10 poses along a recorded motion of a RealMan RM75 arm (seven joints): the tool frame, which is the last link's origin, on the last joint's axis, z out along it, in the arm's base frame.
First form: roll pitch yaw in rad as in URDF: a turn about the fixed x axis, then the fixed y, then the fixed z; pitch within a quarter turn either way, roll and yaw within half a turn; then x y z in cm.
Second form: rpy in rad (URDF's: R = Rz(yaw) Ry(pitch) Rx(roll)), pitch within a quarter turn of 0, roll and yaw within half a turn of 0; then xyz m. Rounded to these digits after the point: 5 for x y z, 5 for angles.
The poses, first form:
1: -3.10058, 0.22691, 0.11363, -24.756, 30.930, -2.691
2: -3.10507, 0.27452, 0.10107, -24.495, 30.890, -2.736
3: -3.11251, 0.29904, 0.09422, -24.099, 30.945, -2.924
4: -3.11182, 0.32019, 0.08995, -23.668, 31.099, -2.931
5: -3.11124, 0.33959, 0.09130, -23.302, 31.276, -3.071
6: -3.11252, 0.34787, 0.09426, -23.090, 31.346, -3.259
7: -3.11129, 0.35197, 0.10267, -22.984, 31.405, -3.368
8: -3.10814, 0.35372, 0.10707, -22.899, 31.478, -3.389
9: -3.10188, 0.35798, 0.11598, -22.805, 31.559, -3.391
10: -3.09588, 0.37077, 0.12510, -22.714, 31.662, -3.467
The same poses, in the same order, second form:
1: -3.10058, 0.22691, 0.11363, -0.24756, 0.30930, -0.02691
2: -3.10507, 0.27452, 0.10107, -0.24495, 0.30890, -0.02736
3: -3.11251, 0.29904, 0.09422, -0.24099, 0.30945, -0.02924
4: -3.11182, 0.32019, 0.08995, -0.23668, 0.31099, -0.02931
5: -3.11124, 0.33959, 0.09130, -0.23302, 0.31276, -0.03071
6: -3.11252, 0.34787, 0.09426, -0.23090, 0.31346, -0.03259
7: -3.11129, 0.35197, 0.10267, -0.22984, 0.31405, -0.03368
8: -3.10814, 0.35372, 0.10707, -0.22899, 0.31478, -0.03389
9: -3.10188, 0.35798, 0.11598, -0.22805, 0.31559, -0.03391
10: -3.09588, 0.37077, 0.12510, -0.22714, 0.31662, -0.03467
